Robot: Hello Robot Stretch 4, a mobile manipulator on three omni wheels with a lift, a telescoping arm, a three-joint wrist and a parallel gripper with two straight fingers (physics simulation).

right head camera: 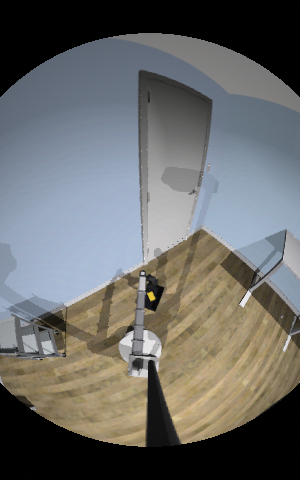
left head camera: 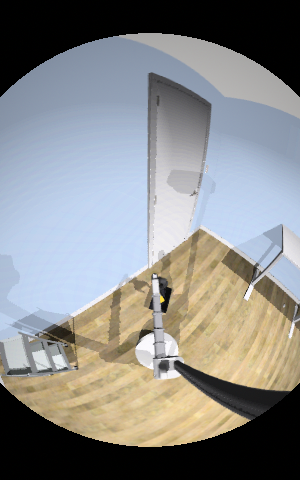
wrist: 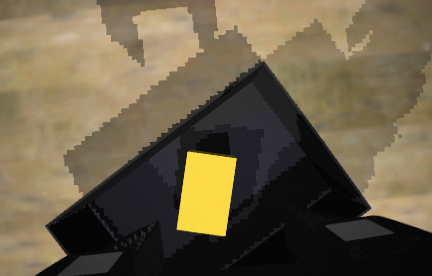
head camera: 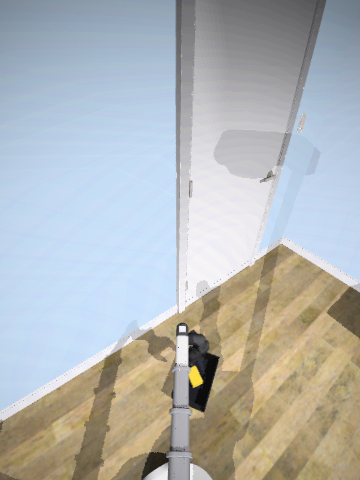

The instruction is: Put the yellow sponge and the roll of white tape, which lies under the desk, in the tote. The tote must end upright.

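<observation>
The yellow sponge shows within the outline of the black tote, apart from the fingers; whether it rests on the tote's bottom I cannot tell. The tote stands upright on the wooden floor. My gripper is open above the tote's near part, with its fingers spread at the lower edge of the wrist view. In the head camera view the arm hides part of the tote. The roll of white tape does not show in these views.
A white desk stands against the wall at the right. A grey framed object with pale panels is at the left. A door and blue walls are beyond the tote.
</observation>
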